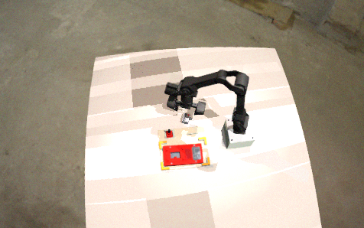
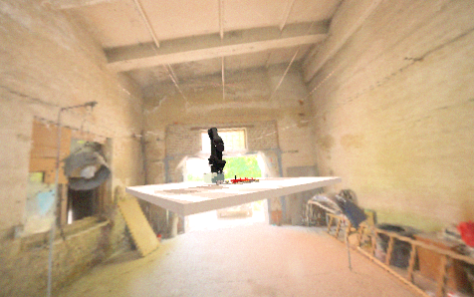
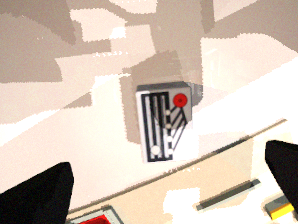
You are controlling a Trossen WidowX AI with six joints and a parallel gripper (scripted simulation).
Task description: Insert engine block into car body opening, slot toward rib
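Right now the engine block is 70 mm below my gripper tip.
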